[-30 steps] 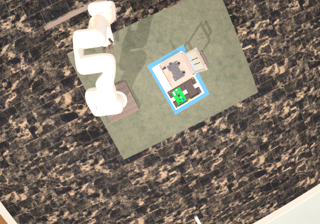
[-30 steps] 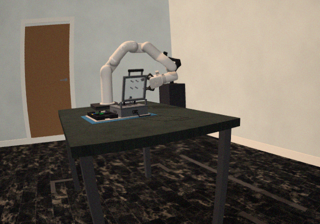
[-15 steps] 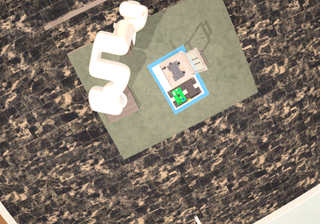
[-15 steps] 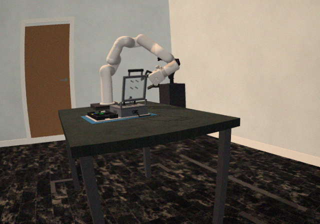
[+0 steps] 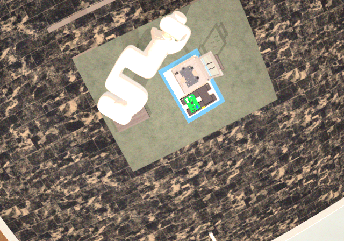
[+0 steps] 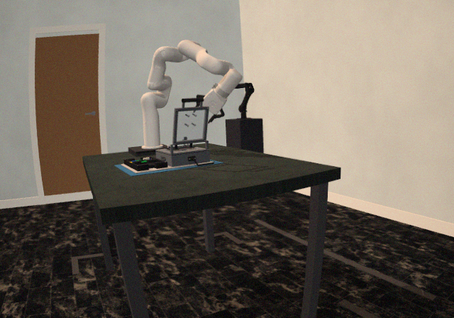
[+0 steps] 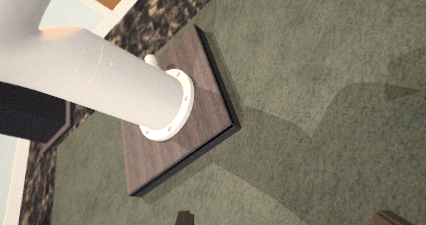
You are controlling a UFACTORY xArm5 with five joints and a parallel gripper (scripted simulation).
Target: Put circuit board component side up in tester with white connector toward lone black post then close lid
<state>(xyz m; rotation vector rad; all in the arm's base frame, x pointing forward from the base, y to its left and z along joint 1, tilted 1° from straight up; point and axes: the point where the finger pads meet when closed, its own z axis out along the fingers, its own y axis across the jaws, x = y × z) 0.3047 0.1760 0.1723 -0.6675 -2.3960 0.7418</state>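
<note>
Right now the green circuit board is 360 mm to the right of my hand, 170 mm below it and 90 mm ahead of it. From my hand the other things lie so: clear lid 270 mm ahead, 190 mm to the right, 10 mm below; then dark nest 180 mm to the right, 150 mm ahead, 120 mm below; then black block 130 mm to the right, 110 mm below, 80 mm ahead.
</note>
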